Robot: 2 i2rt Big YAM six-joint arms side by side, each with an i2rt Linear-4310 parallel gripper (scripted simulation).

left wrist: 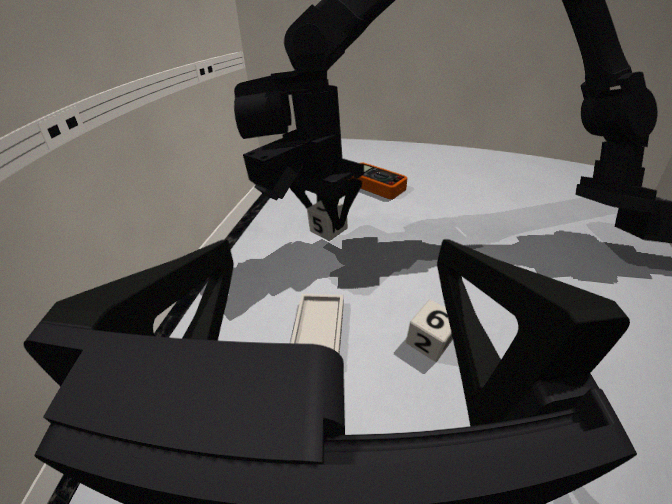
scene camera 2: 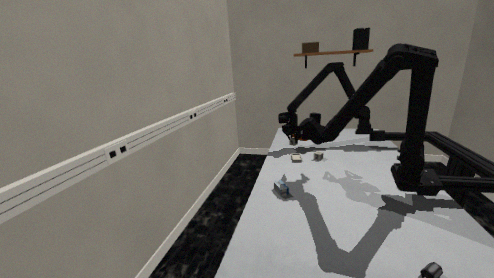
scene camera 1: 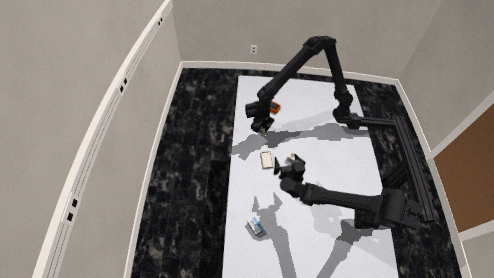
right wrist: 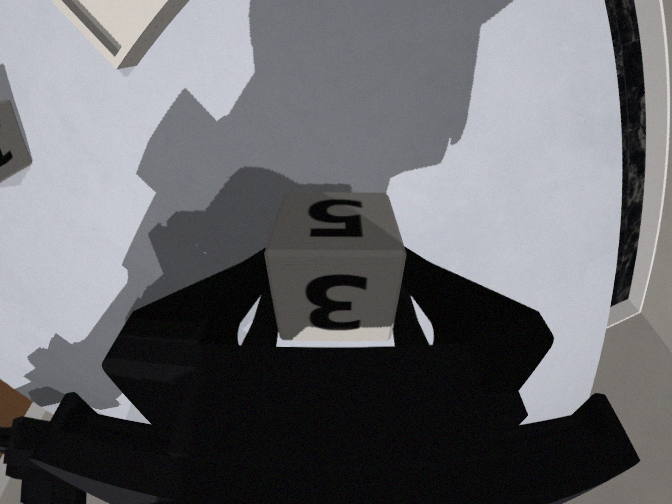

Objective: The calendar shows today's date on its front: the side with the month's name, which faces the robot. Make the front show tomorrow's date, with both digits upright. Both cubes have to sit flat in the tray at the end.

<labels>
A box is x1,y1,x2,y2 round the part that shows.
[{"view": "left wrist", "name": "my left gripper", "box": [24,239,636,503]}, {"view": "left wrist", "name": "my right gripper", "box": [290,126,363,229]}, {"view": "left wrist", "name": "cream tray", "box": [291,294,343,353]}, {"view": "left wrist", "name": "pale cube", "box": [307,201,347,240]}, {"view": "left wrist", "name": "pale cube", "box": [406,299,452,361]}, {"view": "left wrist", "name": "orange multimeter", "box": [352,163,406,198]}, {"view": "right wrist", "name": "my right gripper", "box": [30,246,639,503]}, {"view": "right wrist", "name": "pale cube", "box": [264,192,406,340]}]
</labels>
